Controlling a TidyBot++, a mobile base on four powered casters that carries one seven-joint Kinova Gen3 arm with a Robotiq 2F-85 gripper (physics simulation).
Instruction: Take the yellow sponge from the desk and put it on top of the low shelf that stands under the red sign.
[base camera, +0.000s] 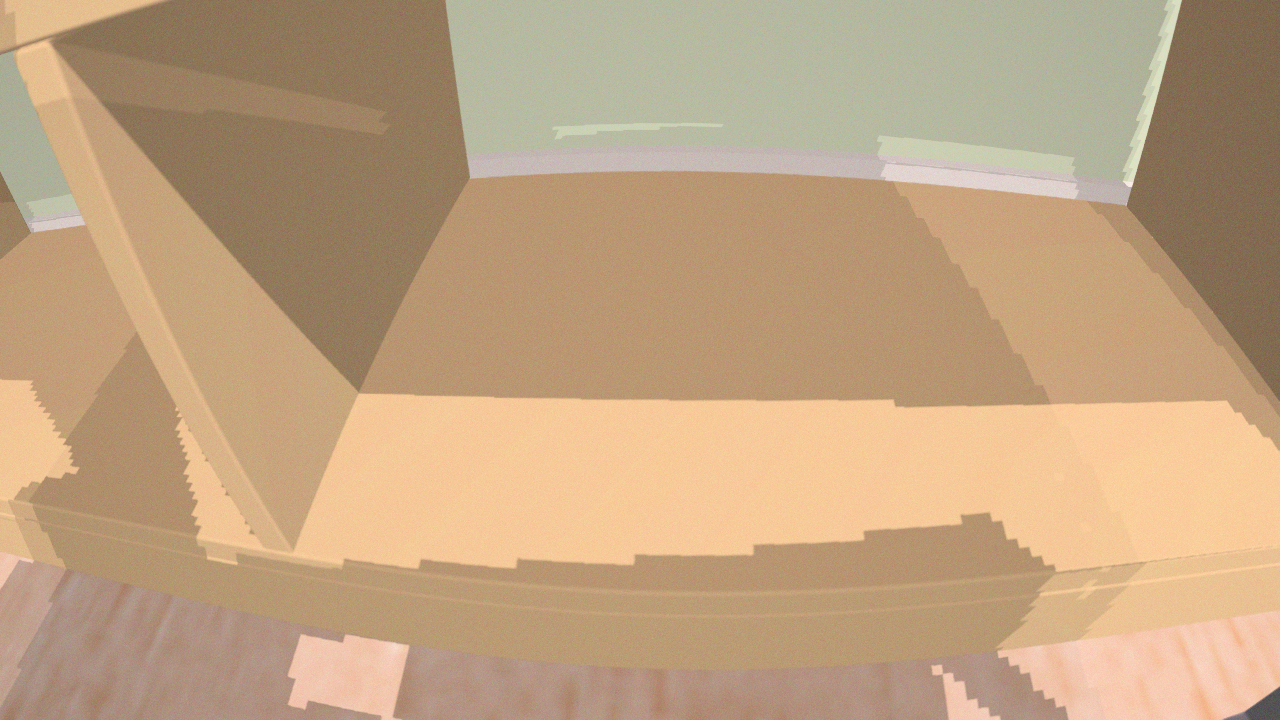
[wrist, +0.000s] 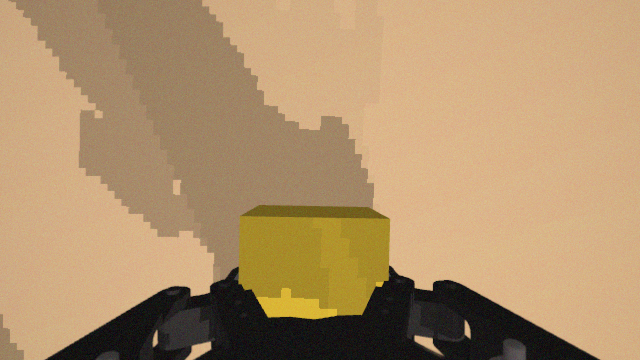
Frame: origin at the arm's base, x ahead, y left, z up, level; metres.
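Seen in the pictures: gripper, fingertip midpoint: (wrist: 312, 273).
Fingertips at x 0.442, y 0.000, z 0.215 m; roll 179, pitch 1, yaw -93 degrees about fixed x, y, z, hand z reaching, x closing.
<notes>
Offsets run from my fingertips to a thing's top centre. "spot": to the spot under its first point. Level surfaces: height alone.
The yellow sponge {dx -0.011, dy +0.001, dz +0.046 m} (wrist: 315, 250) is between the two black fingers in the wrist view, at the lower middle. My gripper (wrist: 312, 273) is shut on it. Behind the sponge a light wooden surface {dz -0.001 m} (wrist: 500, 150) fills the wrist view, with the arm's shadow across it meeting the sponge's left part; how far the sponge is above it I cannot tell. In the base camera view, the low wooden shelf {dz -0.532 m} (base camera: 698, 483) stands close in front, with its inner compartments showing. The gripper, the sponge and the red sign do not show in the base camera view.
An upright wooden divider {spot: dx -0.143, dy +0.159, dz -0.396 m} (base camera: 179, 313) stands at the left of the shelf, and a dark side panel (base camera: 1226, 179) at the right. A green wall (base camera: 760, 71) is behind. The wood floor {dz -0.611 m} (base camera: 537, 685) runs along the shelf's front edge.
</notes>
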